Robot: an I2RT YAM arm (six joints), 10 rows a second.
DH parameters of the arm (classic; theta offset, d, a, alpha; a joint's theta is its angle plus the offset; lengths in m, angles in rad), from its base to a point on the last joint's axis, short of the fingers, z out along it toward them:
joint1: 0 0.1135 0.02 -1.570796
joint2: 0 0 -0.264 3.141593
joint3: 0.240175 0 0.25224 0
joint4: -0.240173 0 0.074 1.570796
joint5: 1.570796 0 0 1.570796
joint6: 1.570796 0.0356 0 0
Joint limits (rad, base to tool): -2.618..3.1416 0..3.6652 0..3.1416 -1.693..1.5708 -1.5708..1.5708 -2.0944..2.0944
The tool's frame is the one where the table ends.
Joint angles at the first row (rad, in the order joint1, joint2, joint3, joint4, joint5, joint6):
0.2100 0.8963 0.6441 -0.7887 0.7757 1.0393
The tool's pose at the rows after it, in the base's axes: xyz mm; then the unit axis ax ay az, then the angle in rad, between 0 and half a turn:
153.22 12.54 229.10 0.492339 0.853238 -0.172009 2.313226
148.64 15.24 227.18 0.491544 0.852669 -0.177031 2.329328
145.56 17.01 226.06 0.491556 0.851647 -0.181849 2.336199
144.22 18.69 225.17 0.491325 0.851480 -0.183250 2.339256
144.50 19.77 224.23 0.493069 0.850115 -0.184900 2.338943
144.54 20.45 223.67 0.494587 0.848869 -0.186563 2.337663
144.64 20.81 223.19 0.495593 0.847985 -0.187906 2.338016
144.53 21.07 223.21 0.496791 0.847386 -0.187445 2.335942
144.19 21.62 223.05 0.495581 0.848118 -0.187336 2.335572
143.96 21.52 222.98 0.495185 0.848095 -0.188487 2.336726
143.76 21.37 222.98 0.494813 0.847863 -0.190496 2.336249
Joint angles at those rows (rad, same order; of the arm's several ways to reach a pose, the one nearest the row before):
0.2466 0.8906 0.6441 -0.8478 0.7883 1.0920
0.2737 0.8909 0.6441 -0.8967 0.7986 1.1370
0.2931 0.8917 0.6441 -0.9290 0.8097 1.1694
0.3080 0.8951 0.6441 -0.9455 0.8154 1.1915
0.3157 0.9027 0.6441 -0.9497 0.8215 1.2075
0.3210 0.9074 0.6441 -0.9535 0.8272 1.2194
0.3237 0.9112 0.6441 -0.9562 0.8303 1.2270
0.3260 0.9112 0.6441 -0.9569 0.8322 1.2320
0.3306 0.9111 0.6437 -0.9592 0.8333 1.2347
0.3305 0.9112 0.6437 -0.9619 0.8341 1.2350
0.3305 0.9111 0.6437 -0.9641 0.8371 1.2350

